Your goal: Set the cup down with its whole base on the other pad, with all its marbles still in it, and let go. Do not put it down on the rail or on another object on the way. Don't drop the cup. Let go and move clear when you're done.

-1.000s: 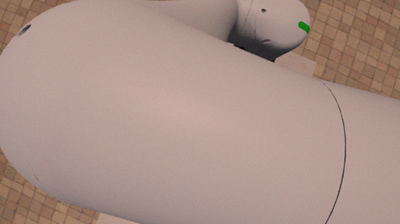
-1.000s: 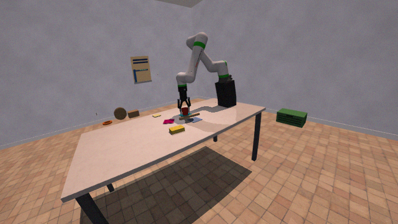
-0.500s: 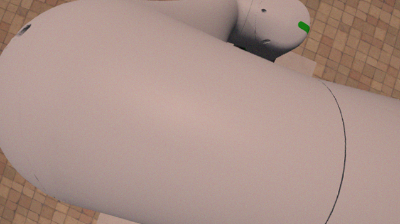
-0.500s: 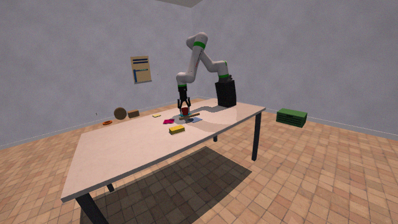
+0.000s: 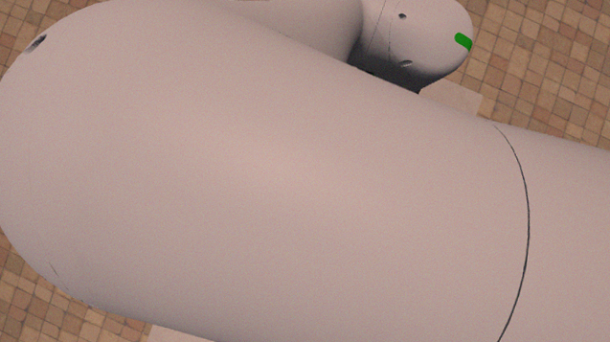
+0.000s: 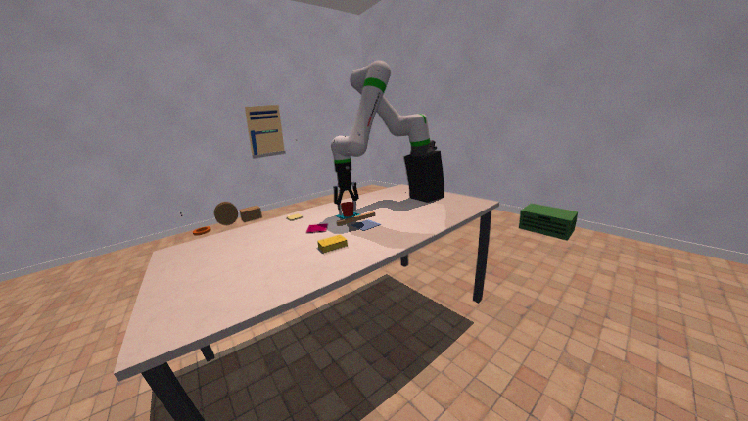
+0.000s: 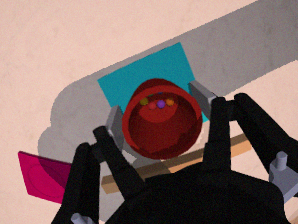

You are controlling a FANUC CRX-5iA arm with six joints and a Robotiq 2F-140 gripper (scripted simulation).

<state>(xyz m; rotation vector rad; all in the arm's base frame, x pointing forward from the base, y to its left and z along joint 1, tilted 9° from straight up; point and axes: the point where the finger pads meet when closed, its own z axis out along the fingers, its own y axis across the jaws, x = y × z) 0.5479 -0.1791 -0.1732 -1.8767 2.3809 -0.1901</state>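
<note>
Right now my hand is 20 mm above the red cup. Also, from my hand: wooden rail: 100 mm to the left, 40 mm below, 20 mm ahead; teal pad: 50 mm below; purple marble: 20 mm below.
</note>
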